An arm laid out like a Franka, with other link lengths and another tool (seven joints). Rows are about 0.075 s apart.
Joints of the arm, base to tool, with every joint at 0 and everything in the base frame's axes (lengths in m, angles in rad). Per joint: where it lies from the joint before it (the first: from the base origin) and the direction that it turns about. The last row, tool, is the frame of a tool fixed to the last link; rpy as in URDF.
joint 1: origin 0 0 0.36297 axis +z
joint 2: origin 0 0 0 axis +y
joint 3: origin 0 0 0.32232 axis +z
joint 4: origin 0.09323 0 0 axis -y
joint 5: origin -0.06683 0 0.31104 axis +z
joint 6: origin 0 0 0 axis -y
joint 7: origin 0.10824 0 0 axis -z
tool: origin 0.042 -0.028 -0.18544 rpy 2.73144 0 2.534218
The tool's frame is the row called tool.
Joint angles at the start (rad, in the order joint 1, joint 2, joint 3, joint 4, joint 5, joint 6, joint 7):
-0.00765 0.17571 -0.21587 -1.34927 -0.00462 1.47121 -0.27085
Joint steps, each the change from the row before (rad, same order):
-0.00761 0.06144 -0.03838 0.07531 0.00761 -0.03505 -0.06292
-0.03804 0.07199 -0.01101 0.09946 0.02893 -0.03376 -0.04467
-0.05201 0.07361 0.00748 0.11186 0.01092 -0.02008 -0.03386
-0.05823 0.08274 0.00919 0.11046 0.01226 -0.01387 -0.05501
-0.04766 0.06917 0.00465 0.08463 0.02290 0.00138 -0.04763
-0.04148 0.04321 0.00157 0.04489 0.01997 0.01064 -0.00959
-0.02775 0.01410 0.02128 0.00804 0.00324 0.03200 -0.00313
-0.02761 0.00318 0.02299 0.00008 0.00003 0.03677 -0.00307
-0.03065 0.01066 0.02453 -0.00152 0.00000 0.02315 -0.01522
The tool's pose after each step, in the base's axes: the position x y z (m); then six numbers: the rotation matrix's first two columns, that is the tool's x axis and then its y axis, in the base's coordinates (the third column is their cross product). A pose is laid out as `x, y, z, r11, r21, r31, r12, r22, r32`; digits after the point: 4 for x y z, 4 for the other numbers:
0.5929, -0.1606, 0.5478, -0.8568, 0.5133, 0.0498, 0.4991, 0.8009, 0.3310
0.6050, -0.1803, 0.5436, -0.8583, 0.5098, 0.0584, 0.4973, 0.7984, 0.3396
0.6186, -0.2038, 0.5438, -0.8585, 0.5112, 0.0407, 0.4928, 0.8006, 0.3408
0.6319, -0.2303, 0.5363, -0.8677, 0.4963, 0.0293, 0.4752, 0.8107, 0.3419
0.6433, -0.2523, 0.5269, -0.8768, 0.4806, 0.0161, 0.4545, 0.8174, 0.3539
0.6469, -0.2753, 0.5185, -0.8668, 0.4987, 0.0051, 0.4657, 0.8058, 0.3658
0.6522, -0.2856, 0.5161, -0.8644, 0.5024, -0.0177, 0.4593, 0.8035, 0.3787
0.6557, -0.2959, 0.5188, -0.8609, 0.5065, -0.0483, 0.4502, 0.8024, 0.3918
0.6573, -0.3064, 0.5133, -0.8626, 0.5028, -0.0566, 0.4411, 0.8020, 0.4027

